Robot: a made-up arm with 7 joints.
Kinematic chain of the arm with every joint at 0, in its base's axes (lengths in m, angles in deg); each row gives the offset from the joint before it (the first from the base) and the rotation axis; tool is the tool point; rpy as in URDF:
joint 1: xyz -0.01 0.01 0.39 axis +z
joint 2: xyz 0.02 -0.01 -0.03 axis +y
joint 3: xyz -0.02 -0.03 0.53 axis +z
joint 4: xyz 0.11 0 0.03 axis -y
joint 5: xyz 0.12 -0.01 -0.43 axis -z
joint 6: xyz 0 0.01 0 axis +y
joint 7: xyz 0.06 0 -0.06 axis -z
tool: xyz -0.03 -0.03 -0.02 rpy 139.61 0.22 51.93
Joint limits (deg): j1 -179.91..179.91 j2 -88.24..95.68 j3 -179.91..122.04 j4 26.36..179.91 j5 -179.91..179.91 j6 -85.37..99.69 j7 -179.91..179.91
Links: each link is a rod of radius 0.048 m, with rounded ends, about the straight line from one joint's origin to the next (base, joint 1, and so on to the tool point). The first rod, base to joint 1, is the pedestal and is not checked.
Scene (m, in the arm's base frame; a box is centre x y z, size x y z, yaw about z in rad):
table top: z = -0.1
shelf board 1: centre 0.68 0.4 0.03 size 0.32 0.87 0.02 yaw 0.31
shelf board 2: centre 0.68 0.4 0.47 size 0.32 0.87 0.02 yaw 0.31
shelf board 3: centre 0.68 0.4 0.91 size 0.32 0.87 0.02 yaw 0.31
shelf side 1: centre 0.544 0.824 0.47 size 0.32 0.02 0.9 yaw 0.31
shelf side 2: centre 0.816 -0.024 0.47 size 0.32 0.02 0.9 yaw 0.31
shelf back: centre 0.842 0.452 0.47 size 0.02 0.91 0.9 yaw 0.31
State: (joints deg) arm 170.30 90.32 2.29 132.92 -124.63 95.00 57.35
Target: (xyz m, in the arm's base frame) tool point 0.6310 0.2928 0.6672
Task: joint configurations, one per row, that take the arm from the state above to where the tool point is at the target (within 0.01 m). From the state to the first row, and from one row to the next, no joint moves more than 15 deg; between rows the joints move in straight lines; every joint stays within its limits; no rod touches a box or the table.
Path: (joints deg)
1: 161.42 83.92 -12.19 118.59 -121.26 95.67 58.72
2: 152.55 77.51 -26.67 104.25 -117.89 96.34 60.09
3: 143.67 71.11 -41.15 89.92 -114.53 97.01 61.46
4: 134.80 64.71 -55.63 75.59 -111.16 97.68 62.83
5: 125.92 58.30 -70.11 61.26 -107.79 98.35 64.20
6: 117.04 51.90 -84.59 46.92 -104.42 99.02 65.57
7: 108.17 45.50 -99.07 32.59 -101.06 99.69 66.94
8: 99.18 42.82 -88.79 42.28 -103.81 99.32 66.24
9: 90.20 40.15 -78.52 51.96 -106.56 98.95 65.54
10: 81.21 37.47 -68.24 61.65 -109.31 98.58 64.84

